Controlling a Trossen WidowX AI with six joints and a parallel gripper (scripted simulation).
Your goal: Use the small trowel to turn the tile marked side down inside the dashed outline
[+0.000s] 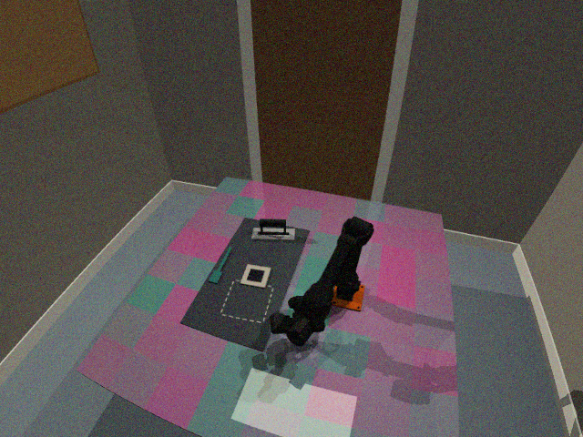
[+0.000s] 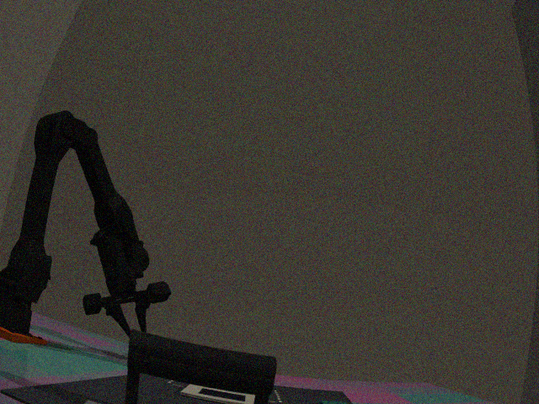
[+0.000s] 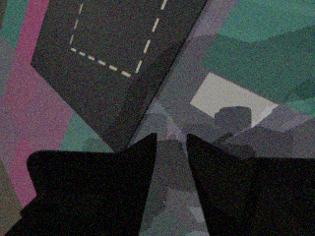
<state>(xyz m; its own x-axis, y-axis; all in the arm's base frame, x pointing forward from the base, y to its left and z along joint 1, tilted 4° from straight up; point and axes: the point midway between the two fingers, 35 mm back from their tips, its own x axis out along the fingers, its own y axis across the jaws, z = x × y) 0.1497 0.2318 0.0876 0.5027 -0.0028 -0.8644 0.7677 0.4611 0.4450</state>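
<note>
Right now the tile is 22 cm to the right of my gripper tip, 21 cm ahead of it and 4 cm below it. From my gripper tip the other things lie so: dark mat (23 cm to the right, 23 cm ahead, 7 cm below); then teal trowel (37 cm ahead, 21 cm to the right, 4 cm below).
</note>
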